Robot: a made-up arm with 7 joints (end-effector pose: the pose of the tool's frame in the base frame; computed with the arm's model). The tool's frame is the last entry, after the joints. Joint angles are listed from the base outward.
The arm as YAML. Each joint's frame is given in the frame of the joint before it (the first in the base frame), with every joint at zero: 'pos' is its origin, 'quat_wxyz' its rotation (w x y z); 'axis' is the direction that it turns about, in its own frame. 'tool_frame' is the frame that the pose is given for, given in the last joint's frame.
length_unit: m
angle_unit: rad
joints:
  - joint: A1
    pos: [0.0, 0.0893, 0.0]
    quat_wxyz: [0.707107, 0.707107, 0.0, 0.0]
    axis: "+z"
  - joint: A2
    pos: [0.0, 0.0, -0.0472]
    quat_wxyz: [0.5, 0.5, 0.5, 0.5]
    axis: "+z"
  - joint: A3
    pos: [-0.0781, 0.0, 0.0]
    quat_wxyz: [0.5, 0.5, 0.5, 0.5]
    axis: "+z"
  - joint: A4
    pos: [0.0, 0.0, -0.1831]
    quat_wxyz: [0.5, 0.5, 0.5, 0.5]
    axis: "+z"
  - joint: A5
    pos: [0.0, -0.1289, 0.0]
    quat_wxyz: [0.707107, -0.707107, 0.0, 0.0]
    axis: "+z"
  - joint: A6
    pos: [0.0, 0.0, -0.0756]
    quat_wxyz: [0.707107, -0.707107, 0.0, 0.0]
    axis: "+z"
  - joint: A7
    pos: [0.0, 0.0, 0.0]
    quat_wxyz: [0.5, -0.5, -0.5, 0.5]
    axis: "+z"
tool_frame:
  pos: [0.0, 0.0, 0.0]
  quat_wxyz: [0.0, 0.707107, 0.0, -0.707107]
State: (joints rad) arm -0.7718 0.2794 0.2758 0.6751 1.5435 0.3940 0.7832
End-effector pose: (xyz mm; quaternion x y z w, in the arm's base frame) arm -187.3 286.0 -368.8 -0.2504 -0.2488 0.6645 0.6586
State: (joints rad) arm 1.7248 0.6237 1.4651 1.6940 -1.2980 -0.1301 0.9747
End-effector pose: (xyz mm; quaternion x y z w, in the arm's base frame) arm 69.6 438.2 32.5 0.4950 -0.6701 0.3834 0.3987
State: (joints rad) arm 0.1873 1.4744 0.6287 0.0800 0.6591 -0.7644 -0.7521
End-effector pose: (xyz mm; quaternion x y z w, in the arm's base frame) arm 19.5 600.3 -32.1 0.7095 -0.5193 0.4709 0.0725
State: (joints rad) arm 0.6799 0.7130 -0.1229 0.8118 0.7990 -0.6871 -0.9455
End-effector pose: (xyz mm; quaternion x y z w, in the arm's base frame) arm 313.1 385.7 -153.1 0.3058 -0.7197 0.5496 0.2939
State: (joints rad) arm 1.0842 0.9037 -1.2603 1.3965 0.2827 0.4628 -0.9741
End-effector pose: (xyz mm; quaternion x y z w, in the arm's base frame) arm 324.2 250.9 -101.9 0.5772 -0.6450 -0.1686 0.4715
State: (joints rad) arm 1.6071 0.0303 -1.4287 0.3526 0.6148 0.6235 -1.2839
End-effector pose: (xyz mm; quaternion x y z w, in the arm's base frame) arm 454.4 80.3 26.5 0.6875 -0.5793 0.0659 0.4330
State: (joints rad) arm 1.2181 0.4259 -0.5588 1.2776 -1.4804 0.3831 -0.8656
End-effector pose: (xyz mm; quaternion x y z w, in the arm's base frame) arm 371.3 174.3 40.2 -0.8009 0.5673 0.0621 0.1813
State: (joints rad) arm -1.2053 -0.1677 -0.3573 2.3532 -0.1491 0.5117 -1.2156
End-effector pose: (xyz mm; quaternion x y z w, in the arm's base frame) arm -51.3 67.0 -165.1 0.4311 -0.2557 0.2086 0.8398
